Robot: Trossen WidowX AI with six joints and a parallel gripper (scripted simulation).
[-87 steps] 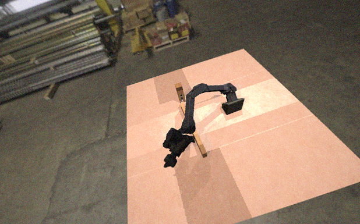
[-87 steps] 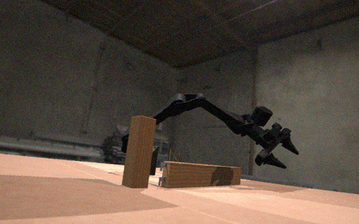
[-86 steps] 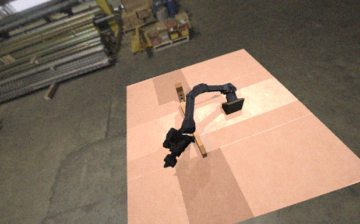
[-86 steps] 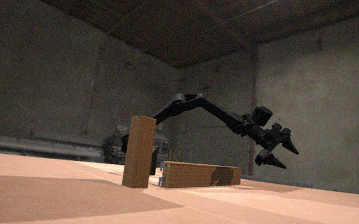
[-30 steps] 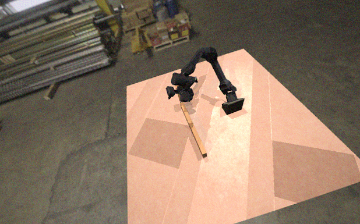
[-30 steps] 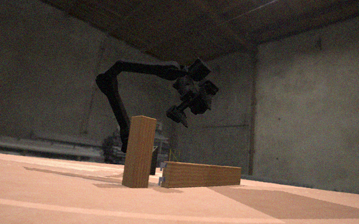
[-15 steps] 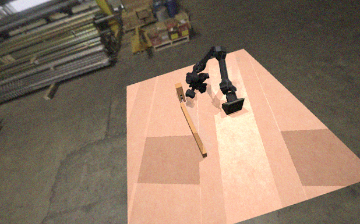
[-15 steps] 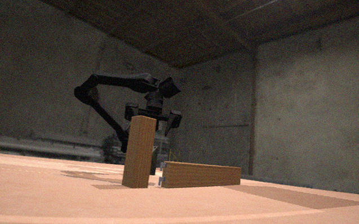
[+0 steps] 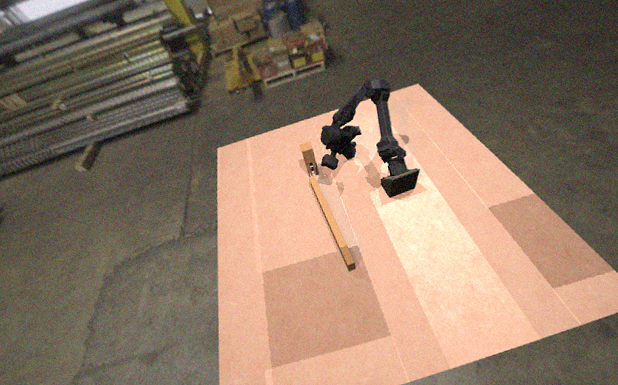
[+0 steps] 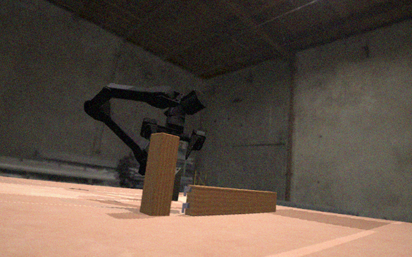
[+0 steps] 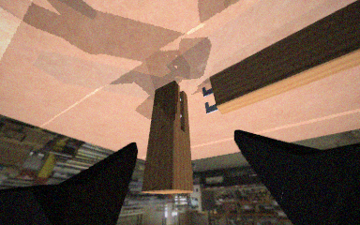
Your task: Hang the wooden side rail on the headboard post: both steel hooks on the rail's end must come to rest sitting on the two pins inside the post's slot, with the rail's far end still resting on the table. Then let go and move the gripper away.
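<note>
The headboard post lies 6 cm ahead of my gripper tip, 6 cm to the right of it and 6 cm below it.
</note>
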